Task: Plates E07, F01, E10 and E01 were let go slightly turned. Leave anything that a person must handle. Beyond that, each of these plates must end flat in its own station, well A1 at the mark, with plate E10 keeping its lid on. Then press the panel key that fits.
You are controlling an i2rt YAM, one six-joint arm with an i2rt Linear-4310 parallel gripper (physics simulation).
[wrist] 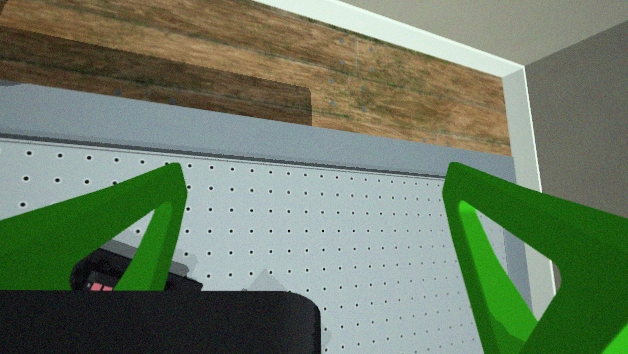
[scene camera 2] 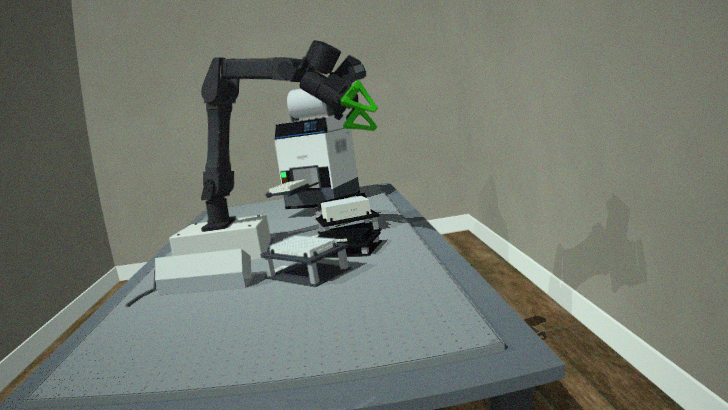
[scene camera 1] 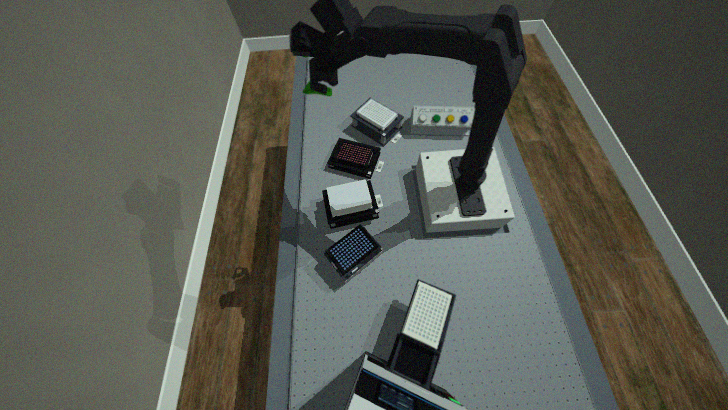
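My gripper [scene camera 2: 375, 118] [wrist: 314, 177] is open and empty, high above the table; one green finger shows in scene camera 1. A white plate [scene camera 1: 376, 113] [scene camera 2: 303, 245] sits on a raised stand. Beside it are a dark plate with red wells [scene camera 1: 355, 152] [wrist: 101, 286], a tall plain white plate or block [scene camera 1: 349, 197] [scene camera 2: 345, 208], and a dark plate with blue wells [scene camera 1: 353, 248]. A cream plate [scene camera 1: 428, 314] [scene camera 2: 287, 186] lies on the instrument's extended tray. Plate names are unreadable, and small turns or tilts are hard to tell. The panel [scene camera 1: 442, 128] [scene camera 2: 201, 270] has white, green, yellow and blue keys.
The arm's white base box [scene camera 1: 438, 216] [scene camera 2: 219, 244] stands beside the row of stations. The white instrument [scene camera 2: 305, 150] stands at the table's far end in scene camera 2. The arm passes over the panel's right end in scene camera 1.
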